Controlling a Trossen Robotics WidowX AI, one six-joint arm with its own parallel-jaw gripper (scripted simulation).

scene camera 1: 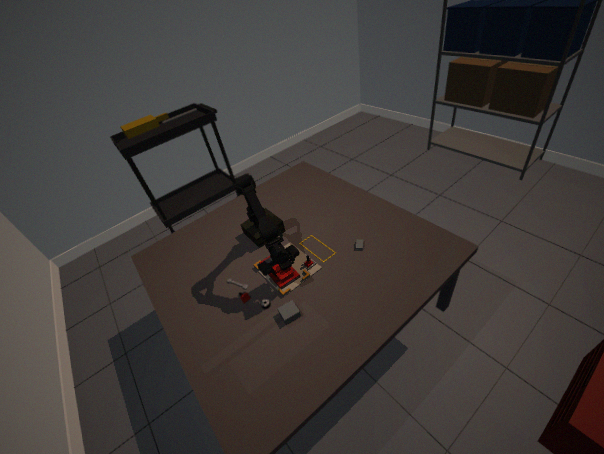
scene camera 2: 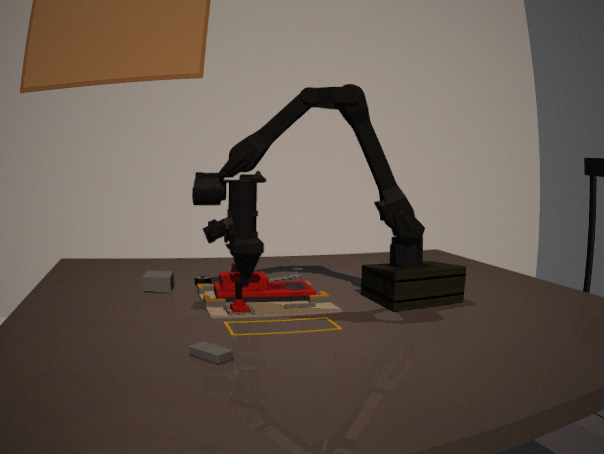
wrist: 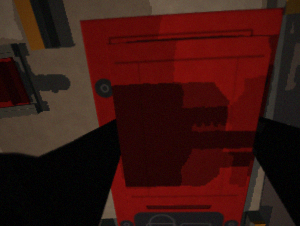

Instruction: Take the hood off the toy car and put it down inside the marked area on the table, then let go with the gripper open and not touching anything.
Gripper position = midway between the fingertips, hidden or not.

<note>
I see my gripper (scene camera 2: 242, 282).
My gripper shows as well in the wrist view (wrist: 182, 124).
</note>
